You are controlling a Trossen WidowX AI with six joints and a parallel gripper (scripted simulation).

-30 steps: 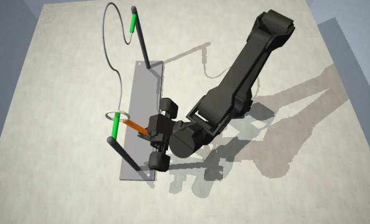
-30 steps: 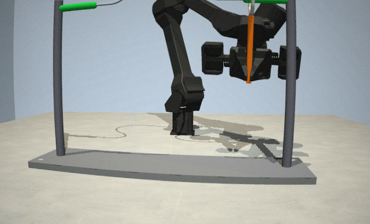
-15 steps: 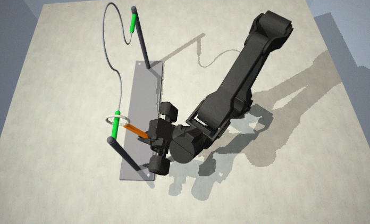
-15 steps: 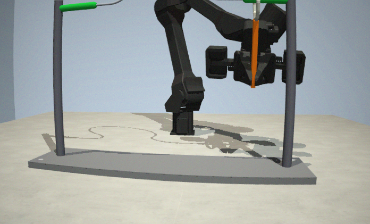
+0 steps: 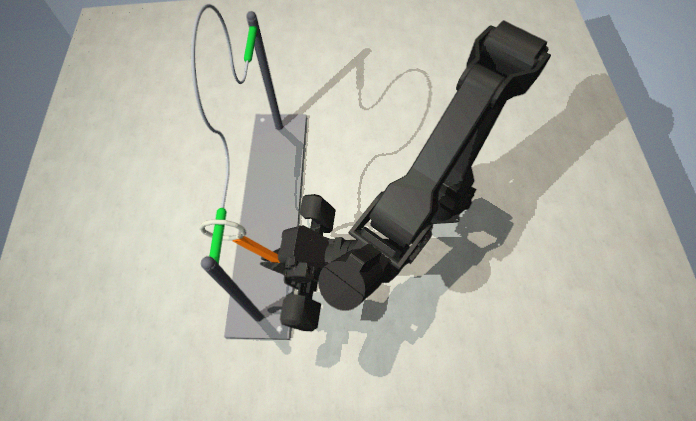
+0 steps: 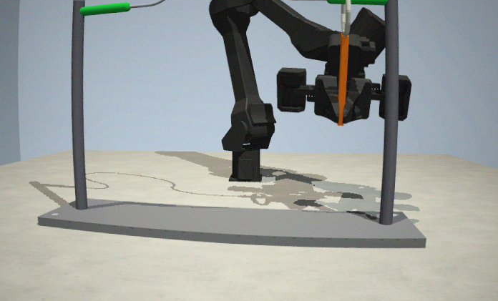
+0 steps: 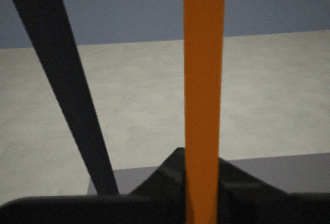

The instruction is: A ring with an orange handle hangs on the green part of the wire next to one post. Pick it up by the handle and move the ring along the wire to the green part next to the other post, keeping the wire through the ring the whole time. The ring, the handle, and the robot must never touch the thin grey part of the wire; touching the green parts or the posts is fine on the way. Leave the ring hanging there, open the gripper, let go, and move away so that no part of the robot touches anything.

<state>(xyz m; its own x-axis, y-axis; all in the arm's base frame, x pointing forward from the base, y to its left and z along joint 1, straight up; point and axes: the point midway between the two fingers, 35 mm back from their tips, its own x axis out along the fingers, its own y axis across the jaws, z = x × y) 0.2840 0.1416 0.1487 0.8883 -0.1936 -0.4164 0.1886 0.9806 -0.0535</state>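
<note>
Right now my gripper tip is 90 mm below the ring with orange handle and 10 mm short of it.
</note>
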